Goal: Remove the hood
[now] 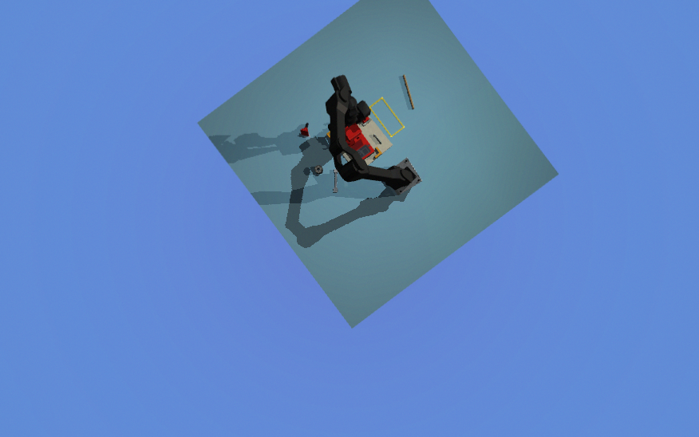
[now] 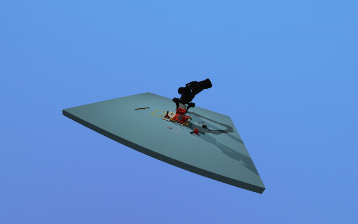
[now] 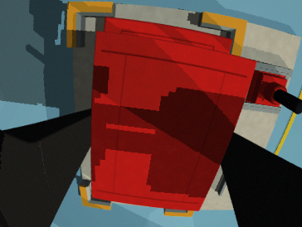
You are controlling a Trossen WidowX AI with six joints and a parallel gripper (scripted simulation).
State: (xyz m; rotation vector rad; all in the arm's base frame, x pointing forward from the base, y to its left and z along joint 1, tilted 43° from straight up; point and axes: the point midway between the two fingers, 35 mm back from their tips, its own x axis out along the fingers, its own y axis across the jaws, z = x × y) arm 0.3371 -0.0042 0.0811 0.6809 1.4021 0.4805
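Now: gripper tip 1 cm to the right of the grey engine block and 6 cm above it. Round my gripper tip: grey square 19 cm ahead, 4 cm to the right, 8 cm below; wheel 3 cm behind, 23 cm to the left, 8 cm below; hood 1 cm above.
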